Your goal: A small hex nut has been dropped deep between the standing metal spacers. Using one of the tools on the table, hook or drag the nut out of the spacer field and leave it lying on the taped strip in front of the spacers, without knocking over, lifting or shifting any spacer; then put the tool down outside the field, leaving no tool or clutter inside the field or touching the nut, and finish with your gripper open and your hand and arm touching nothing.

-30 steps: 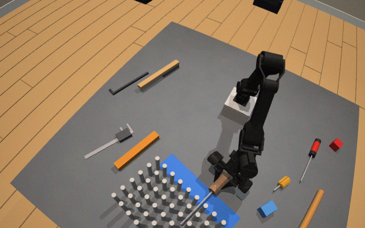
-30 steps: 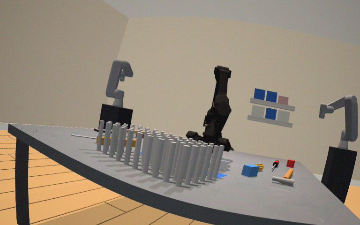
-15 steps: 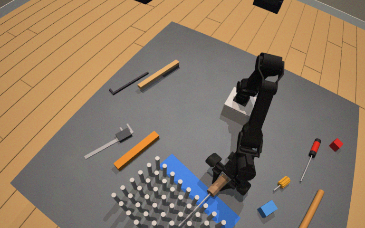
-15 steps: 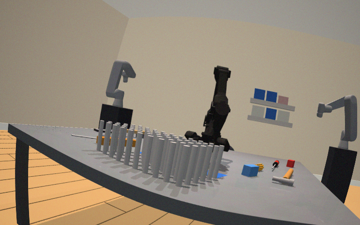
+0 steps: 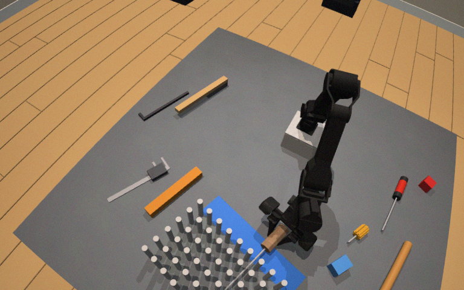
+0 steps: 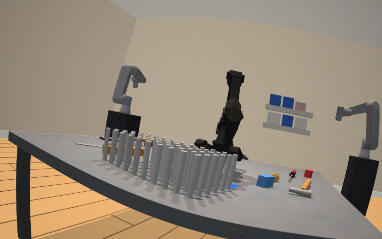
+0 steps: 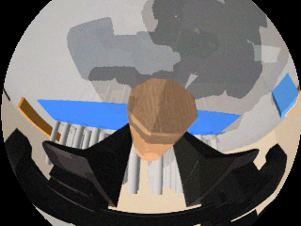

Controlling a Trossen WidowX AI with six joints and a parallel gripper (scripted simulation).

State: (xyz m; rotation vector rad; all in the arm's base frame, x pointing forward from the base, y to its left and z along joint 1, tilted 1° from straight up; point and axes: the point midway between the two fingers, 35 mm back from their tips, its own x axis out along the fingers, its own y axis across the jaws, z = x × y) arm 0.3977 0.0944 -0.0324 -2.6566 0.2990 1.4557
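Right now my gripper tip is 50 mm to the left of the blue taped strip, 40 mm short of it and 30 mm above it. Round my gripper tip: yellow bit: 240 mm to the left, 180 mm behind, 10 mm below; blue block: 220 mm to the left, 40 mm behind, 10 mm below; wood-handled pick: 100 mm ahead, 20 mm to the right.
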